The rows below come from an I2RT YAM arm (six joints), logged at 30 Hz.
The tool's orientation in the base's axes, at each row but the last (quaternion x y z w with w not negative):
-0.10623 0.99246 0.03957 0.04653
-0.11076 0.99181 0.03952 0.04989
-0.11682 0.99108 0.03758 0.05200
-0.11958 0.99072 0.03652 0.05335
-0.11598 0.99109 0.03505 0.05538
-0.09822 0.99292 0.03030 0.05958
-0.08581 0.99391 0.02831 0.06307
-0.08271 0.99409 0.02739 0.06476
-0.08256 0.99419 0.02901 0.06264
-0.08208 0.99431 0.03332 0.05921
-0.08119 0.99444 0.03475 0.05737
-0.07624 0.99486 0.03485 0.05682
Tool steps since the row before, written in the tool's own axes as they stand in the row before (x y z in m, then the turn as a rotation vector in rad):
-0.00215 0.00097 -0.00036 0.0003 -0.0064 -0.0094
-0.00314 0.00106 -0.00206 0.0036 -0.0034 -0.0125
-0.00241 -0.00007 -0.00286 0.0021 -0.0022 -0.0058
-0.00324 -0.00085 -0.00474 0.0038 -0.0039 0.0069
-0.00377 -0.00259 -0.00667 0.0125 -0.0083 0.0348
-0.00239 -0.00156 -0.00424 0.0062 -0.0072 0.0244
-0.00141 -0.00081 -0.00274 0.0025 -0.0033 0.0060
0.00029 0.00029 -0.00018 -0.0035 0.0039 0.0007
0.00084 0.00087 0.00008 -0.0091 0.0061 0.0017
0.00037 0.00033 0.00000 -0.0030 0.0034 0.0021
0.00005 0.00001 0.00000 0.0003 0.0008 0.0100
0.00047 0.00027 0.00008 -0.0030 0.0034 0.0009
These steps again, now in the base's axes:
0.00185 0.00136 0.00064 0.0003 -0.0071 0.0089
0.00262 0.00152 0.00245 -0.0039 -0.0052 0.0118
0.00208 0.00023 0.00310 -0.0021 -0.0031 0.0054
0.00287 -0.00047 0.00502 -0.0021 -0.0041 -0.0075
0.00357 -0.00221 0.00691 -0.0066 -0.0080 -0.0364
0.00216 -0.00137 0.00442 -0.0019 -0.0065 -0.0253
0.00119 -0.00075 0.00286 -0.0011 -0.0033 -0.0064
-0.00035 0.00023 0.00015 0.0029 0.0044 -0.0001
-0.00096 0.00073 -0.00015 0.0081 0.0076 -0.0002
-0.00042 0.00027 -0.00003 0.0026 0.0040 -0.0015
-0.00005 0.00000 -0.00001 0.0007 0.0015 -0.0099
-0.00049 0.00020 -0.00012 0.0025 0.0039 -0.0003

